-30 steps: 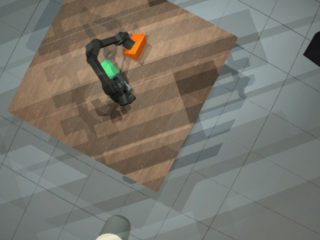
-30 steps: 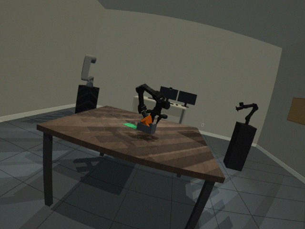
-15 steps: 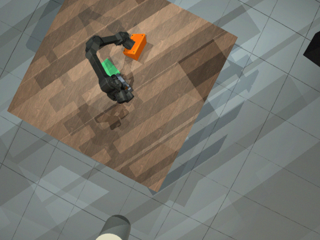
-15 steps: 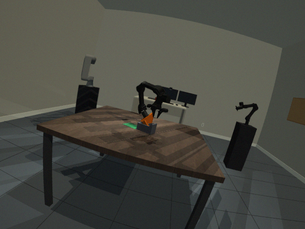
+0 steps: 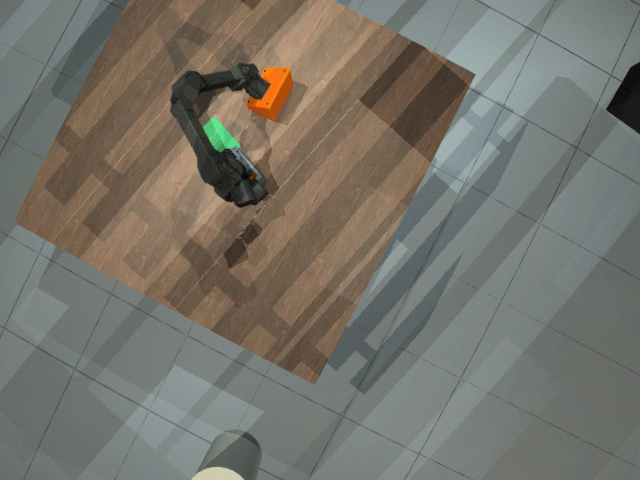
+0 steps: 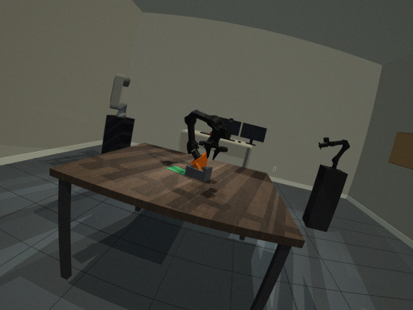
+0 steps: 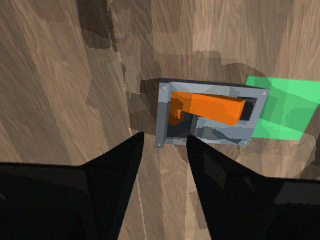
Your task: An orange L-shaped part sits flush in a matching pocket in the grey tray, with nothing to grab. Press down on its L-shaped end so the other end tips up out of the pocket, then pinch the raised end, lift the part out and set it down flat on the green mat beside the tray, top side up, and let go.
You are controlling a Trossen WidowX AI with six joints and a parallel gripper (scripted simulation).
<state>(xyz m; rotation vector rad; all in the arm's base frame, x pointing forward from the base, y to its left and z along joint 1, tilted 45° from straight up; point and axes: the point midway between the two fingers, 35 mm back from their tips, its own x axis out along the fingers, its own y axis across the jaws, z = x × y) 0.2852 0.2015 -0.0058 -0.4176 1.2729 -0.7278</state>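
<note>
Right now the orange L-shaped part is 110 mm below my gripper tip, 40 mm to the right of it and 20 mm behind it. Also, from my gripper tip: green mat (210 mm to the right, 160 mm below, 60 mm behind); then tray (160 mm below, 60 mm to the right, 20 mm behind).
</note>
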